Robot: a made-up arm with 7 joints.
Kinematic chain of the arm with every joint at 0, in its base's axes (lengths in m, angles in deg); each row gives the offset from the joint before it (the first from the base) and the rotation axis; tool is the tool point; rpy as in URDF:
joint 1: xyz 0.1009 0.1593 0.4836 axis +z
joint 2: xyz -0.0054 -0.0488 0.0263 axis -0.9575 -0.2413 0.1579
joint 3: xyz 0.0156 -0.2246 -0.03 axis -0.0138 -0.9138 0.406
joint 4: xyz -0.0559 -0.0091 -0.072 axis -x
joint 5: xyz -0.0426 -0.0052 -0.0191 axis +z
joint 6: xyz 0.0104 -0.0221 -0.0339 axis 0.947 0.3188 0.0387
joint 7: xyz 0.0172 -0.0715 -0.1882 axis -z
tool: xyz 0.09 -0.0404 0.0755 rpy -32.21 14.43 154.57
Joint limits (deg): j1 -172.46..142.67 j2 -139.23..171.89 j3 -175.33..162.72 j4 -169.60..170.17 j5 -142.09..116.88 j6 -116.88..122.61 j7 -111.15..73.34
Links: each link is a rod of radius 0.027 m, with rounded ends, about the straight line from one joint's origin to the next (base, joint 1, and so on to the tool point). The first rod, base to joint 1, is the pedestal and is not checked.
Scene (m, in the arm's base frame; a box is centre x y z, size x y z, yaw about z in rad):
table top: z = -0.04
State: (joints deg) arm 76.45 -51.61 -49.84 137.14 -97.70 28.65 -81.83
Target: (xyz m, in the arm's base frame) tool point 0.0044 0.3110 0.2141
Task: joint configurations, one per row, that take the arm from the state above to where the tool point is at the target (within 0.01 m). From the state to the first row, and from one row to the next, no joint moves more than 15 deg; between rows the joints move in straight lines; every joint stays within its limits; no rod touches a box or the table.
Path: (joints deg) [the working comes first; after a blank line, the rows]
Joints at the target: -15.60 -66.15 83.87 170.17 -94.10 -63.86 -34.64
Straight joint move there: clear.

1: 66.22 -53.23 -34.98 140.81 -97.30 18.37 -76.59
2: 55.99 -54.84 -20.13 144.48 -96.90 8.09 -71.34
3: 45.77 -56.46 -5.27 148.15 -96.50 -2.19 -66.10
4: 35.54 -58.07 9.59 151.82 -96.10 -12.47 -60.85
5: 25.31 -59.69 24.44 155.49 -95.70 -22.75 -55.61
6: 15.08 -61.30 39.30 159.16 -95.30 -33.03 -50.37
7: 4.85 -62.92 54.16 162.83 -94.90 -43.31 -45.12
8: -5.37 -64.53 69.01 166.50 -94.50 -53.59 -39.88
9: -15.60 -66.15 83.87 170.17 -94.10 -63.86 -34.64

